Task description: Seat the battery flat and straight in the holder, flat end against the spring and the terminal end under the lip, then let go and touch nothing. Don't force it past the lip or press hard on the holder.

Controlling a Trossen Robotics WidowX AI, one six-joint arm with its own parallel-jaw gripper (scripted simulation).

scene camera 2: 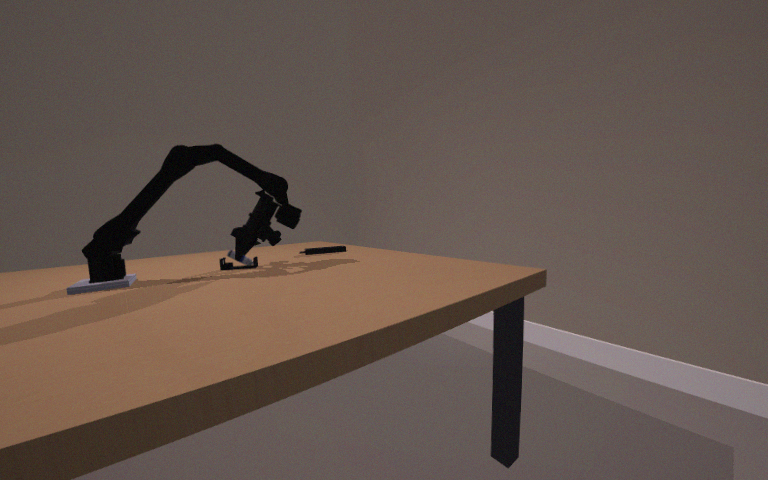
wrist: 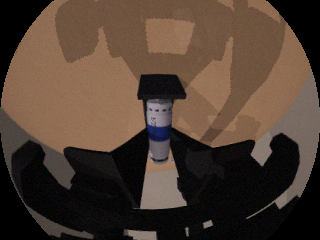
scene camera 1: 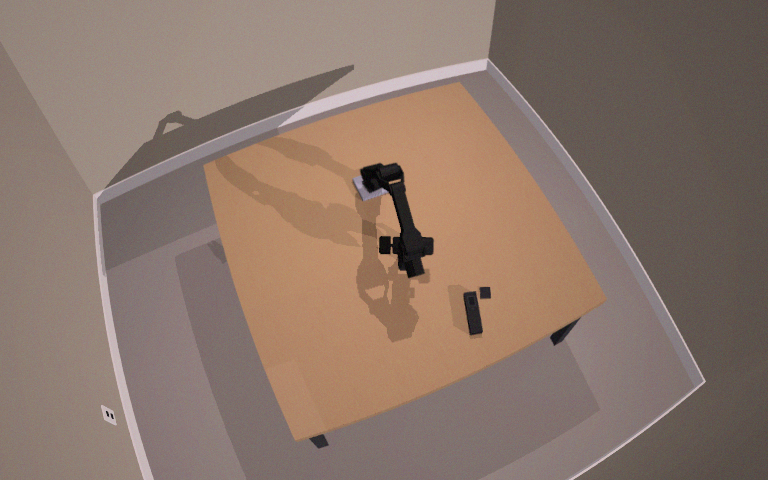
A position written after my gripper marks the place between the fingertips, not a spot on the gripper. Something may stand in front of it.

Note:
In view: my gripper [scene camera 2: 238, 259] and a battery [wrist: 159, 113].
My gripper shows as well in the wrist view [wrist: 158, 131].

